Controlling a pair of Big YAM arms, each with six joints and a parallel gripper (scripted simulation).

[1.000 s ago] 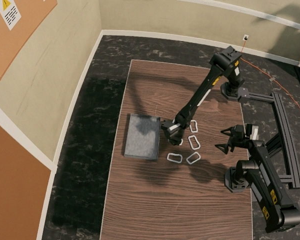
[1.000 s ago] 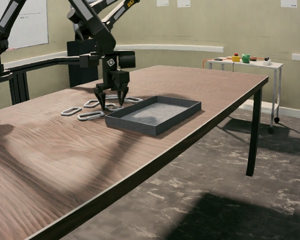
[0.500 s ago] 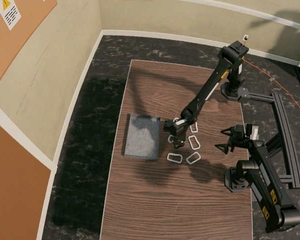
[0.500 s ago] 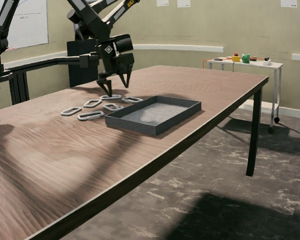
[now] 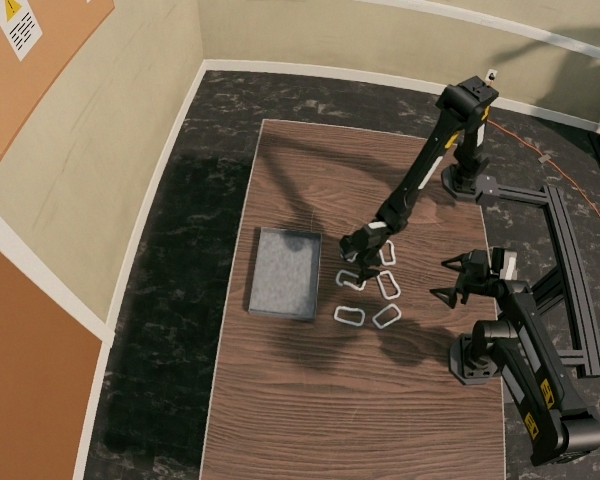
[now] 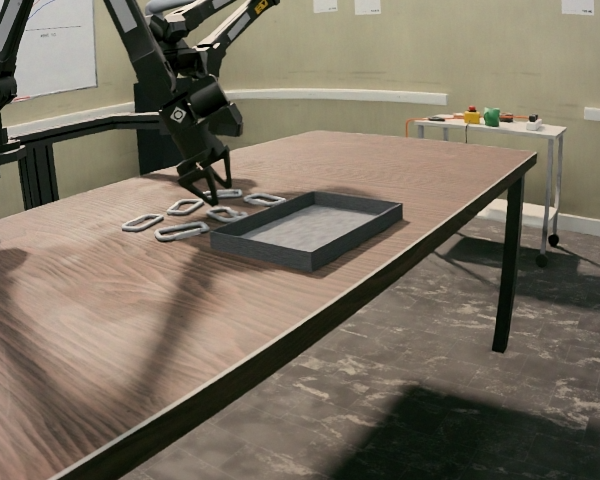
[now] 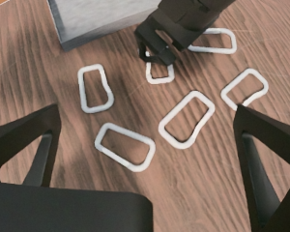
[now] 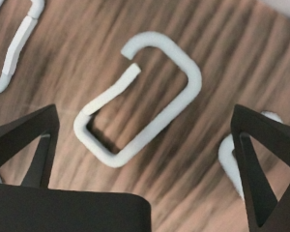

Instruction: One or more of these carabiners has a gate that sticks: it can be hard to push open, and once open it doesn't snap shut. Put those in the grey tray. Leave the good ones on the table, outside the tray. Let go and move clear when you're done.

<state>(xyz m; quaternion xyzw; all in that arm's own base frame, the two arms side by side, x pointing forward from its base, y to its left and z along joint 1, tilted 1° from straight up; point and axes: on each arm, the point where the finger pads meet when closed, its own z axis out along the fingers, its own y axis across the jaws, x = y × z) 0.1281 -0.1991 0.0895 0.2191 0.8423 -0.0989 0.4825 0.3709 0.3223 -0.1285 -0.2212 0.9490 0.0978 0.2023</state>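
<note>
Right now my right hand is 200 mm short of the grey tray, 40 mm above it and 20 mm to the right of it.
</note>
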